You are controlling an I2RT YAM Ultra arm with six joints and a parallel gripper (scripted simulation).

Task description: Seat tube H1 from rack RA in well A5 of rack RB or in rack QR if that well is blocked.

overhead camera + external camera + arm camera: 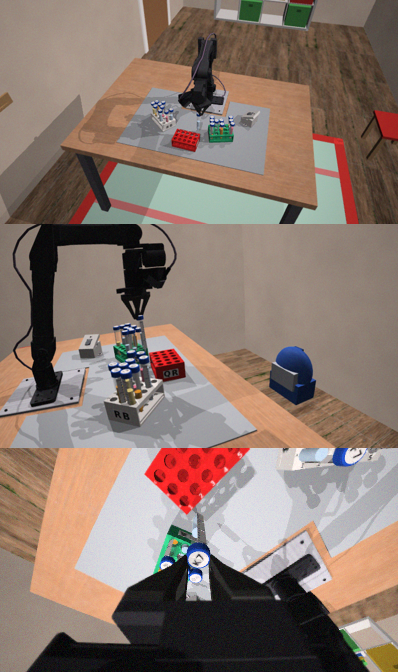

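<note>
Now: the clear tube 1 cm ahead of my hand, 1 cm to the right of it and 6 cm below it. Round my hand: red rack QR: 6 cm ahead, 6 cm to the right, 15 cm below; grey done button box: 18 cm behind, 25 cm to the left, 13 cm below; white rack RB: 7 cm behind, 22 cm to the right, 15 cm below.
</note>
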